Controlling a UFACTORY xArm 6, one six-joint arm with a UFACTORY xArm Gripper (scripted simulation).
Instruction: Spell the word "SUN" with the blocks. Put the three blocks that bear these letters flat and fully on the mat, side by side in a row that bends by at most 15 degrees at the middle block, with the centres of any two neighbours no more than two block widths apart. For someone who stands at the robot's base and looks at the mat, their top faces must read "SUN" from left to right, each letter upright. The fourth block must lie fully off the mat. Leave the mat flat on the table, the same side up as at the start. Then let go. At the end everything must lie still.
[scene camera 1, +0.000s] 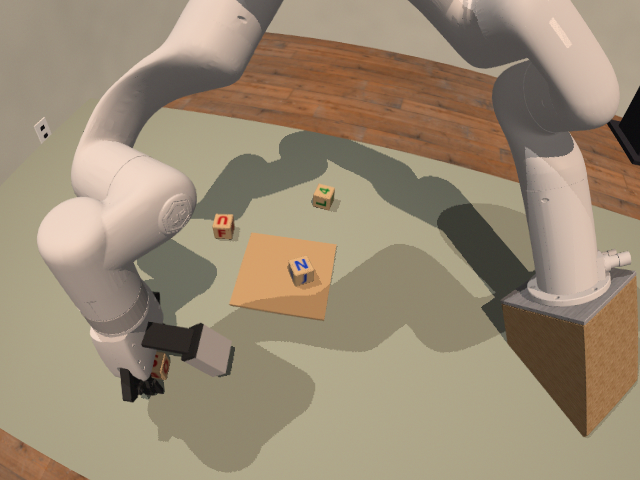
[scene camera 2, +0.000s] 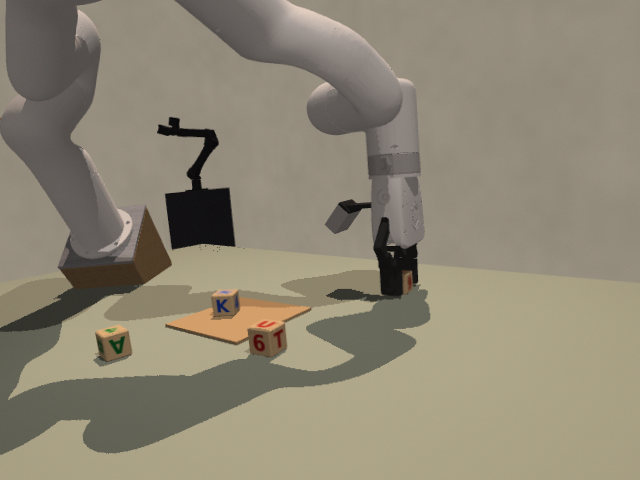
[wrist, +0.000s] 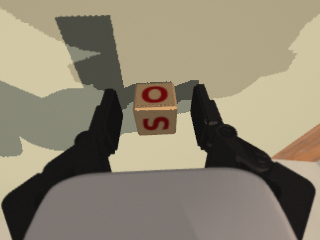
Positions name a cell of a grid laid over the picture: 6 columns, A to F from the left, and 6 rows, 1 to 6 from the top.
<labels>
gripper: scene camera 1 B5; scene camera 2 D4; wrist C3
tan mat: scene camera 1 C4; scene camera 2 C5; not seen in the wrist view (out of frame)
</labels>
